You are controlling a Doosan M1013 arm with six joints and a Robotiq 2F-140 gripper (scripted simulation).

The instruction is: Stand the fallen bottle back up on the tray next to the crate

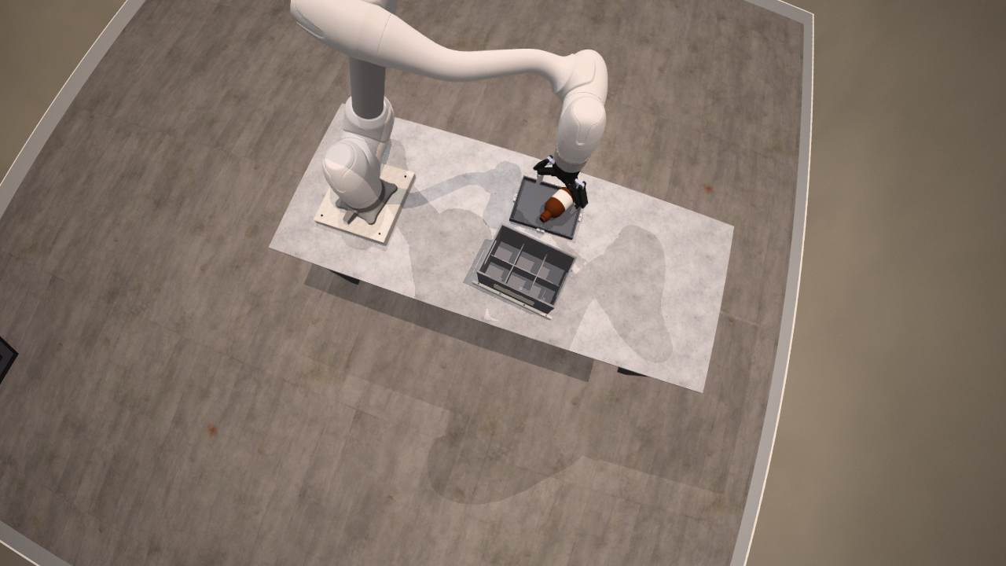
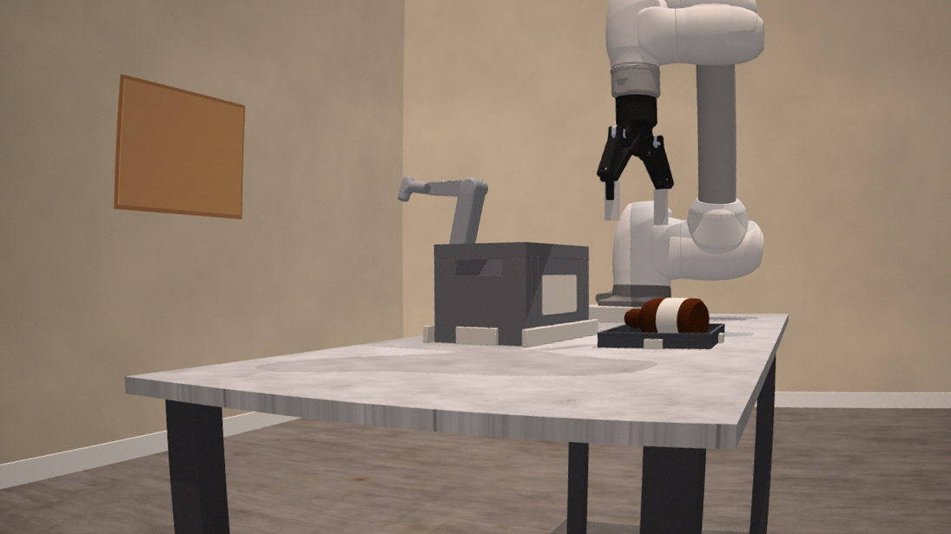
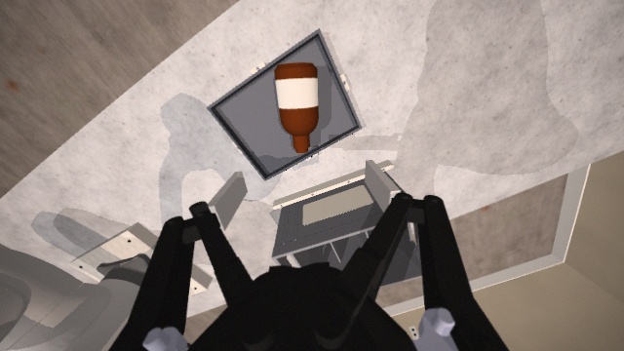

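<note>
Right now the brown bottle is 180 mm below my hand, 50 mm to the left of it and 10 mm ahead of it. From my hand the other things lie so: grey crate: 240 mm to the right, 140 mm below, 20 mm ahead; dark tray: 210 mm below, 50 mm to the left, 20 mm behind.
</note>
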